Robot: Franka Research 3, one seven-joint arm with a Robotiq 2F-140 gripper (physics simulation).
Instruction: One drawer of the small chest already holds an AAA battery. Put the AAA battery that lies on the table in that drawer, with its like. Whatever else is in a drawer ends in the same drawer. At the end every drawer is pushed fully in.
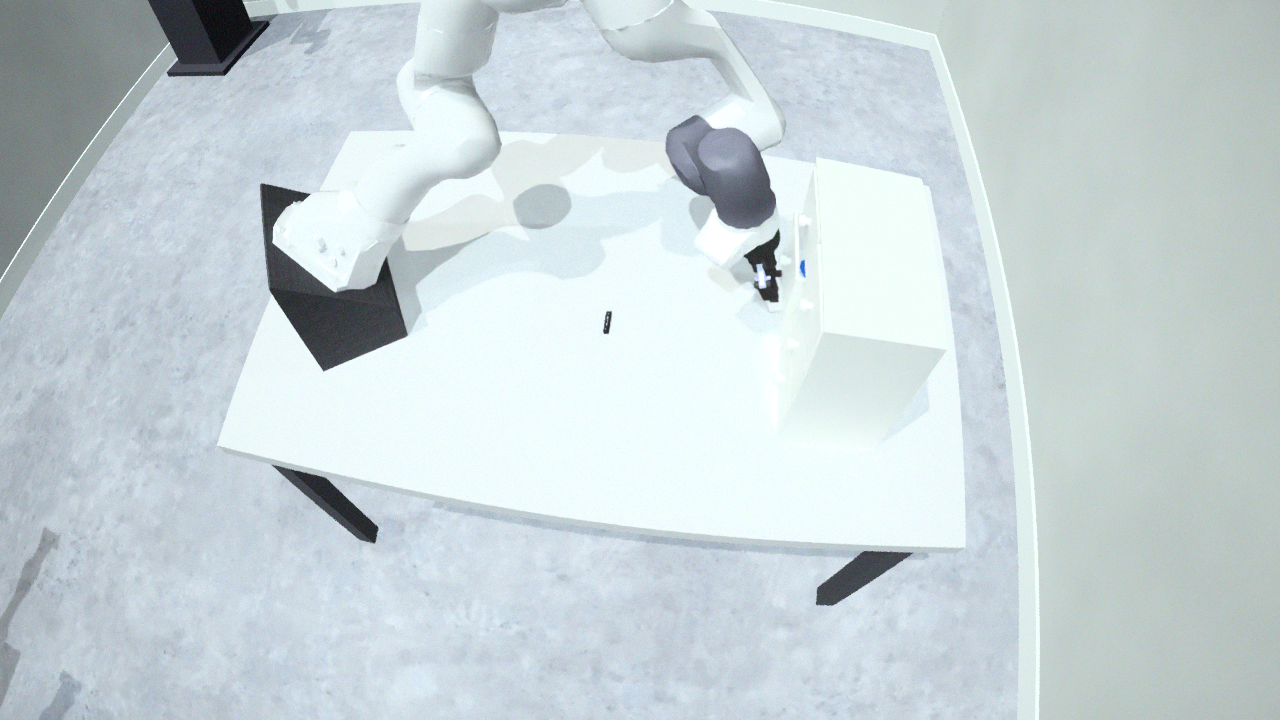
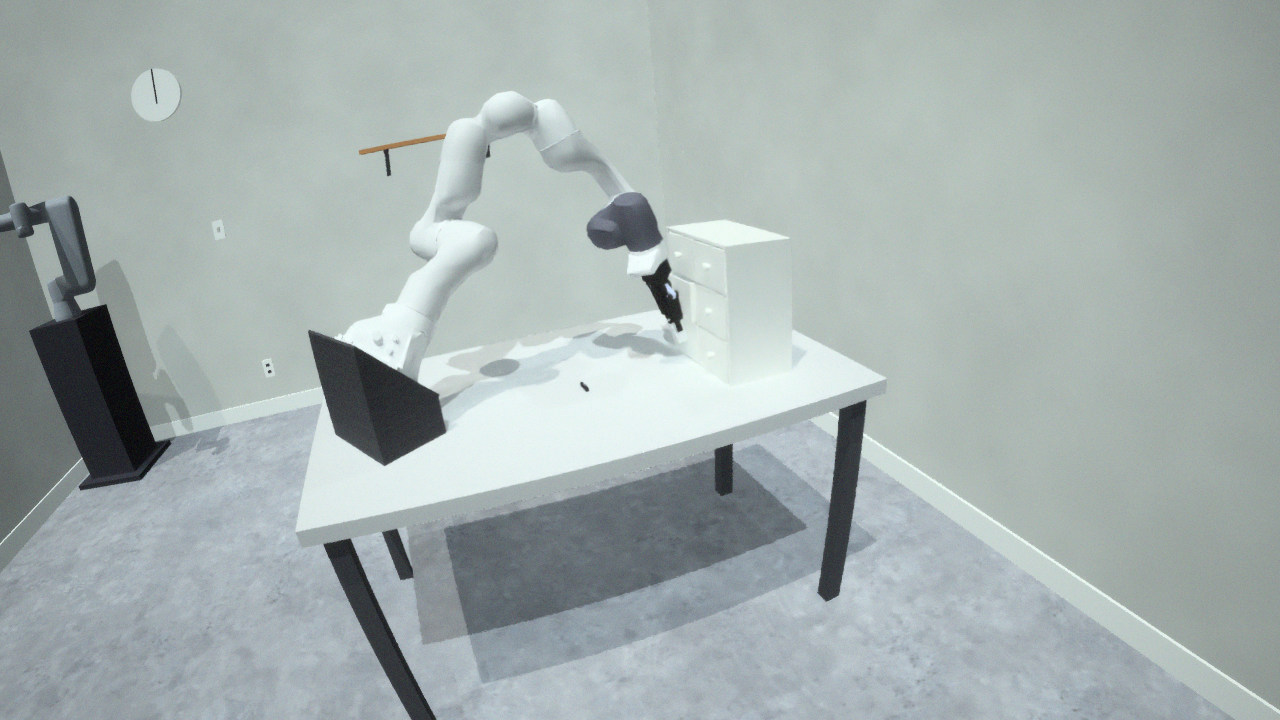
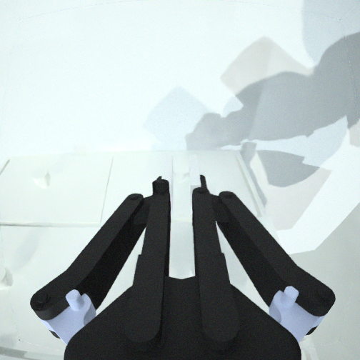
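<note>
The AAA battery (image 1: 607,322) (image 2: 584,386), small and dark, lies on the table (image 1: 537,429) (image 2: 537,447) in front of the chest. The small white chest (image 1: 881,259) (image 2: 760,308) has two columns of drawers with round knobs. Its middle drawer in the far column stands partly out, and a bit of something blue (image 1: 802,267) shows behind its front. My gripper (image 1: 773,302) (image 2: 680,332) (image 3: 180,166) is low at the chest's far column, its fingers nearly together around the knob (image 3: 182,176) of the bottom drawer. The fingertips partly hide this knob. The battery inside a drawer cannot be made out.
The black angular base block (image 1: 340,326) (image 2: 384,416) stands at the other end of the table. The partly open middle drawer is right beside and above my fingers. A second arm on a black pedestal (image 2: 93,394) stands on the floor away from the table.
</note>
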